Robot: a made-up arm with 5 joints.
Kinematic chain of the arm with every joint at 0, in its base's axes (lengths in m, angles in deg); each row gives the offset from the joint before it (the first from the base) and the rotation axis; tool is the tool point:
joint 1: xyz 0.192 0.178 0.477 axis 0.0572 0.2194 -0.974
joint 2: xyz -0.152 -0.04 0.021 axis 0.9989 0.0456 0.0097
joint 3: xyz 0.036 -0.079 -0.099 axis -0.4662 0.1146 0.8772
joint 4: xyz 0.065 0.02 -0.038 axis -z
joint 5: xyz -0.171 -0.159 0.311 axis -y
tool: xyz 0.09 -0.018 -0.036
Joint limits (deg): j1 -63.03..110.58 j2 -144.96..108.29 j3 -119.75..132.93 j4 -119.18..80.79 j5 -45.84..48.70
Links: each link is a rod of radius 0.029 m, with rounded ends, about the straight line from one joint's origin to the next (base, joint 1, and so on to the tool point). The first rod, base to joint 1, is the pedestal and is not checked.
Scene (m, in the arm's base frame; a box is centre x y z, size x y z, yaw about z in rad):
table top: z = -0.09
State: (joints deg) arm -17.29 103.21 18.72 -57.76 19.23
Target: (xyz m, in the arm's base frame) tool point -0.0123 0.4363 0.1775
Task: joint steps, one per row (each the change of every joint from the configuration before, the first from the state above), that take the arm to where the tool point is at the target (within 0.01 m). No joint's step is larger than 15 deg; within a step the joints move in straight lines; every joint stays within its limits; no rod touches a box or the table.
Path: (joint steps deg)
1: 11.74 0.85 -14.10 0.86 2.85
2: 11.73 0.84 -14.10 0.86 2.84
3: 11.74 0.85 -14.10 0.86 2.85
4: 11.73 0.85 -14.10 0.86 2.84
5: 11.74 0.84 -14.09 0.85 2.85
6: 11.73 0.85 -14.10 0.86 2.85

